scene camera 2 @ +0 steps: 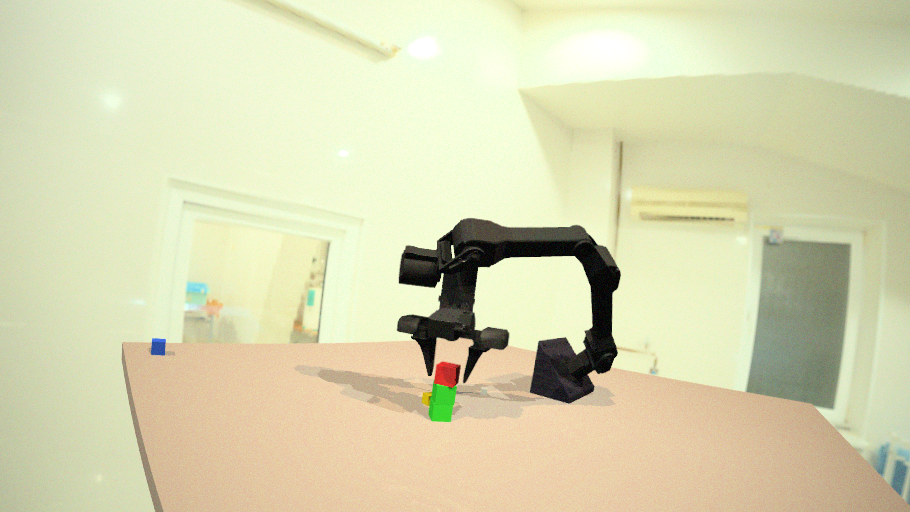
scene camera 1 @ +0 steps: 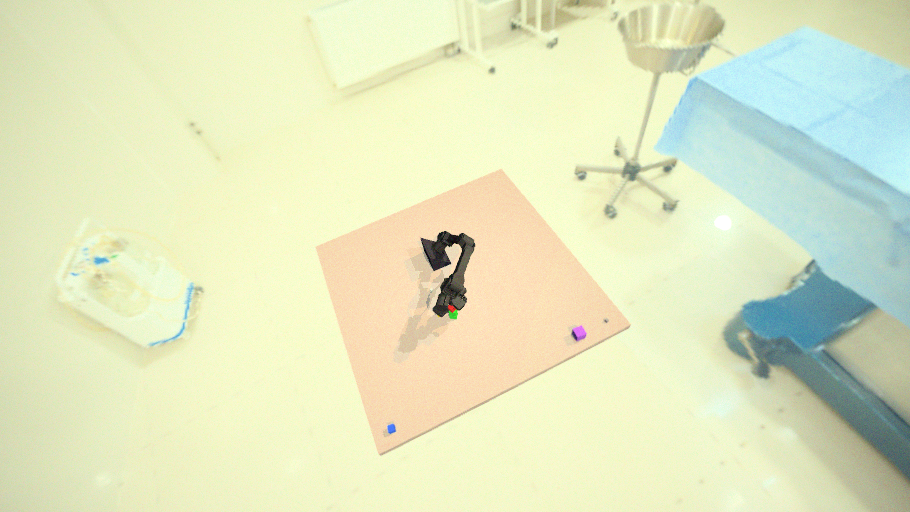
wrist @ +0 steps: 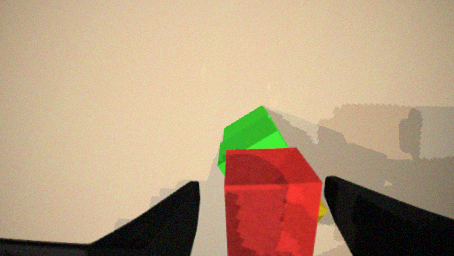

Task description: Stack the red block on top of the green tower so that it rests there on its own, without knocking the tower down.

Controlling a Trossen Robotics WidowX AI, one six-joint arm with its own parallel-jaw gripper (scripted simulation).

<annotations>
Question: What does the gripper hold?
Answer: Nothing.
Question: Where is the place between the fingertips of the gripper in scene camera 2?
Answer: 447, 379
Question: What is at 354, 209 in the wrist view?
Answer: The gripper.
</annotations>
